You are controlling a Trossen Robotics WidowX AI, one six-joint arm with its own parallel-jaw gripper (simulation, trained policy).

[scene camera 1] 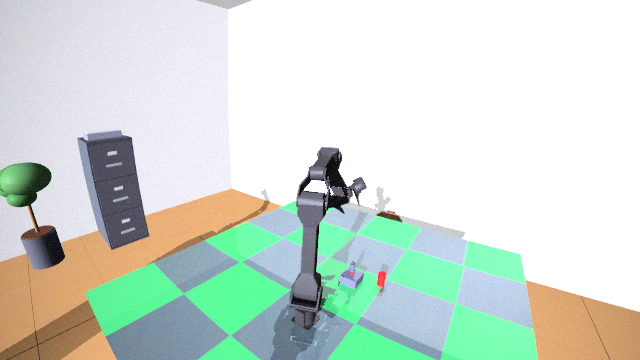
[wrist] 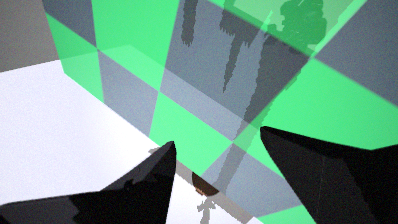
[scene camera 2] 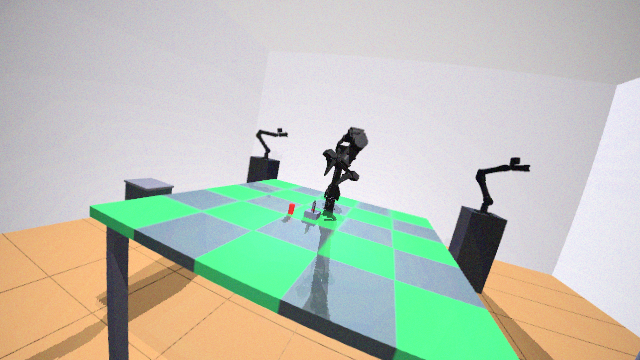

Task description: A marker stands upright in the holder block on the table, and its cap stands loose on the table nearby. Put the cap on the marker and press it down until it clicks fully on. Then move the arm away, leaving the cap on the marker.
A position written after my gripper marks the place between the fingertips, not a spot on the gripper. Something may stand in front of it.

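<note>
My gripper: (scene camera 1: 351,209), (wrist: 217,139).
</note>
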